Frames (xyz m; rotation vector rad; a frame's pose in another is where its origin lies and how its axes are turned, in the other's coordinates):
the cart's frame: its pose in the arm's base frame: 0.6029 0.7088 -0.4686 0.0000 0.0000 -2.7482
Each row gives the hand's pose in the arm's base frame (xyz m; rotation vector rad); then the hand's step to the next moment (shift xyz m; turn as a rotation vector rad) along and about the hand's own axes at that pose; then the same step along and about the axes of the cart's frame.
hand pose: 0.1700 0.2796 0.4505 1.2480 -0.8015 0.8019
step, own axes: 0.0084 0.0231 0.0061 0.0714 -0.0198 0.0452
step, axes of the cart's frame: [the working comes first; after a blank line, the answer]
step, axes of the arm's base frame: -0.0163 -0.0022 0.0193 0.0489 -0.0416 0.0584

0.0159 -0.0042 0.0193 -0.0292 0.0572 0.0584
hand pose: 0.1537 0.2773 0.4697 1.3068 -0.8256 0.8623
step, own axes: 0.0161 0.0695 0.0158 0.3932 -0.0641 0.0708
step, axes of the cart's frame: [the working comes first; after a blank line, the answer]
step, axes of the arm's base frame: -0.0549 -0.0103 0.0470 0.2341 -0.0490 0.3264

0.0547 -0.0115 0.0470 -0.1975 0.1350 0.3264
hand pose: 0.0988 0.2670 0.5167 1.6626 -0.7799 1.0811
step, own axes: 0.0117 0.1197 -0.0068 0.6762 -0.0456 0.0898
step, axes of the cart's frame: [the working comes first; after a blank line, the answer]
step, axes of the arm's base frame: -0.1011 -0.0327 0.0567 0.3371 -0.0751 0.5900

0.1059 -0.0085 0.0567 -0.2826 0.1986 0.5900
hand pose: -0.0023 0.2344 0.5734 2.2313 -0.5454 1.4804
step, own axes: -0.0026 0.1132 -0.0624 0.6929 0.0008 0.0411
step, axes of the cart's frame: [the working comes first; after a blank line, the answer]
step, axes of the arm's base frame: -0.1087 -0.0618 0.0330 0.2812 -0.0898 0.6282

0.1240 0.0154 0.0330 -0.2253 0.1908 0.6282
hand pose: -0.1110 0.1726 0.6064 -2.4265 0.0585 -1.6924
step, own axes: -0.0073 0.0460 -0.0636 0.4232 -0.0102 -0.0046
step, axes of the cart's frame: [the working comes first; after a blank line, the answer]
step, axes of the arm's base frame: -0.0587 -0.0523 0.0066 0.1433 -0.0481 0.3955

0.0742 0.0258 0.0066 -0.1139 0.0994 0.3955
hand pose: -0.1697 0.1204 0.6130 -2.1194 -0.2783 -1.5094
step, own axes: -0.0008 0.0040 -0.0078 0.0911 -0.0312 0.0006
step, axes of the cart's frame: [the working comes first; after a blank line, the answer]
step, axes of the arm's base frame: -0.0049 -0.0073 0.0000 0.0191 0.0150 0.0932

0.0073 0.0049 0.0000 -0.0234 -0.0065 0.0932
